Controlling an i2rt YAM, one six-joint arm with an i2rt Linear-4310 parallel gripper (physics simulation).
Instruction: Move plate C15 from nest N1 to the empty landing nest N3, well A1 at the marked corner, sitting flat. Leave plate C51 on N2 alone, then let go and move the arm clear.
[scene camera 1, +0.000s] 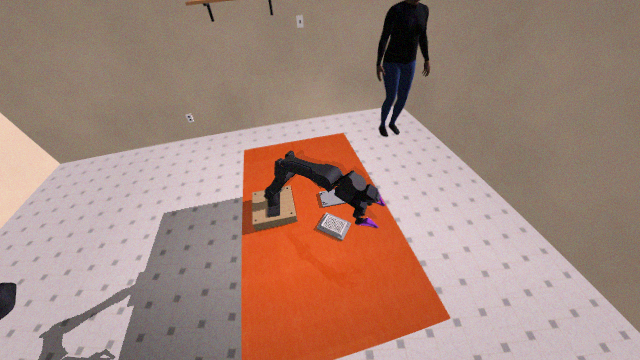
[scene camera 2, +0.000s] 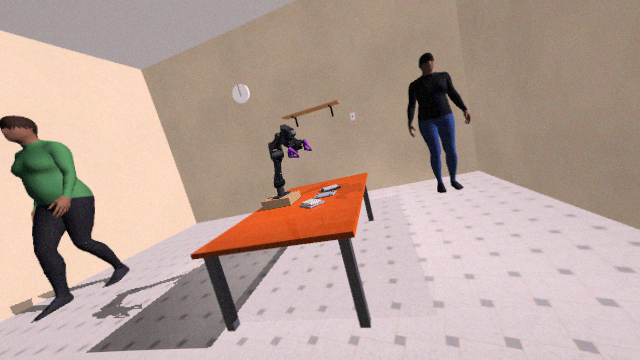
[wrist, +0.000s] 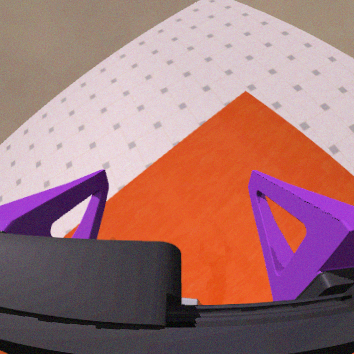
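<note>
The gripper (scene camera 1: 377, 212) (scene camera 2: 301, 148) (wrist: 179, 172) has purple fingers spread wide with nothing between them. It hangs high above the table, beyond the nests' outer side. A white well plate (scene camera 1: 334, 225) (scene camera 2: 312, 202) sits on the grey nest nearest the cameras. A flat grey nest (scene camera 1: 328, 198) (scene camera 2: 325, 194) in the middle shows no plate on its visible part; the arm partly covers it in scene camera 1. A third nest with a pale plate (scene camera 2: 331, 188) stands farthest back, hidden by the arm in scene camera 1. Labels, nest numbers and the A1 corner marks are too small to read.
The orange table (scene camera 1: 300, 310) (scene camera 2: 280, 232) (wrist: 200, 200) carries the arm's wooden base block (scene camera 1: 287, 205) (scene camera 2: 281, 200) beside the nests. A person in black (scene camera 1: 404, 35) (scene camera 2: 435, 97) stands beyond the table. A person in green (scene camera 2: 50, 167) is at the left. A pale edge (wrist: 190, 301) shows beside the gripper body.
</note>
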